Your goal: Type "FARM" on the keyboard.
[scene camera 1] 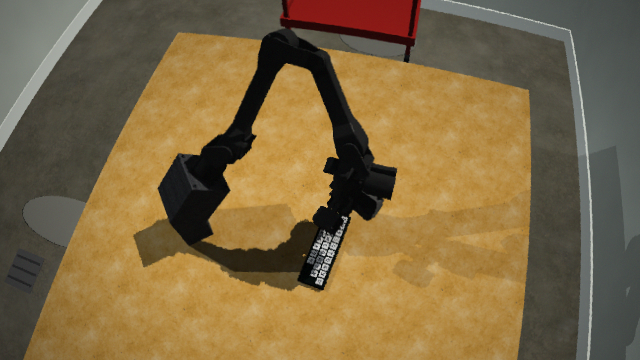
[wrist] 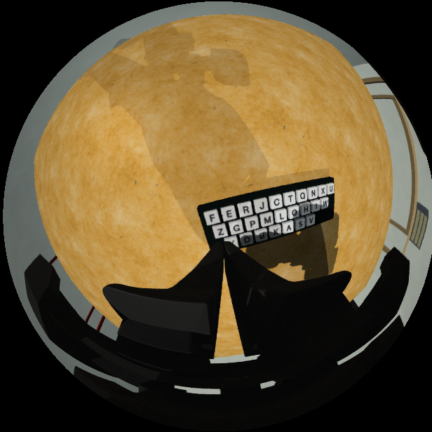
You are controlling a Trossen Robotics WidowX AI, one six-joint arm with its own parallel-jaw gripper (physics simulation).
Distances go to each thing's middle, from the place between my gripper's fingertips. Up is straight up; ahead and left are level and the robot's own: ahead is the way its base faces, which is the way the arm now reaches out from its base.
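Black keyboard [scene camera 1: 318,264]; my gripper 8 cm above it, 8 cm to the left of it, 2 cm past it.
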